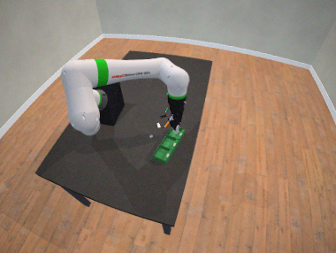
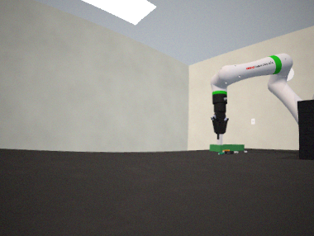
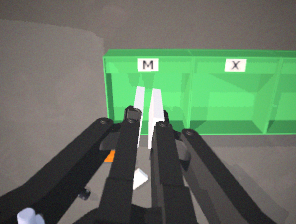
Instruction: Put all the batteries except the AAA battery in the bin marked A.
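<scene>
Now: the black battery 130 mm to the left of my hand, 130 mm behind it and 60 mm below it. Also, from my hand: white battery (130 mm behind, 70 mm below, 40 mm to the left); orange battery (80 mm behind, 60 mm to the left, 60 mm below); green bin (80 mm to the right, 50 mm below, 10 mm behind).
</scene>
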